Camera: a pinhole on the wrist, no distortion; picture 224 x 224 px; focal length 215.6 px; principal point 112.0 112.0 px. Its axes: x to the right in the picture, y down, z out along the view. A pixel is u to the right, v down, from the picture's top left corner.
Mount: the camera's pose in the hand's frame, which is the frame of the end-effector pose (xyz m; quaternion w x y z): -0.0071 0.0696 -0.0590 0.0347 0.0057 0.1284 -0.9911
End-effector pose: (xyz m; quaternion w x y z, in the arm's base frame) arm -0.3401 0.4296 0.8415 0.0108 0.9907 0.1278 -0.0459
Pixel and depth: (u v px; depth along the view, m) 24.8 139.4 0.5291
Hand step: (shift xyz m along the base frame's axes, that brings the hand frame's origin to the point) 0.1339 0.1503 -0.4587
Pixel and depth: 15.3 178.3 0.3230
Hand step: 0.0928 0.1241 -0.2444
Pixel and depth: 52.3 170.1 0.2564
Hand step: 0.0356 0.0672 -0.1790
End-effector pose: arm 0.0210 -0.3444 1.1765 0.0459 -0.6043 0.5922 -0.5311
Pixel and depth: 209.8 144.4 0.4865
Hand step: 0.4229 -0.0109 -0.2031
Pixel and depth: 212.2 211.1 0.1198
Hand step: 0.0566 0.0265 -0.0405
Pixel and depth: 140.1 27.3 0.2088
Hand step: 0.0619 -0.0902 -0.1584
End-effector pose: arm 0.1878 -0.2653 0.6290 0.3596 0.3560 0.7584 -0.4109
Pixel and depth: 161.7 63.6 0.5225
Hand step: 0.2211 -0.4329 -0.0919
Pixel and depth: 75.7 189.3 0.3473
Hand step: -0.0794 -0.2574 -0.0994
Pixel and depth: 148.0 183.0 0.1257
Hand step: 0.0223 -0.0531 0.0019
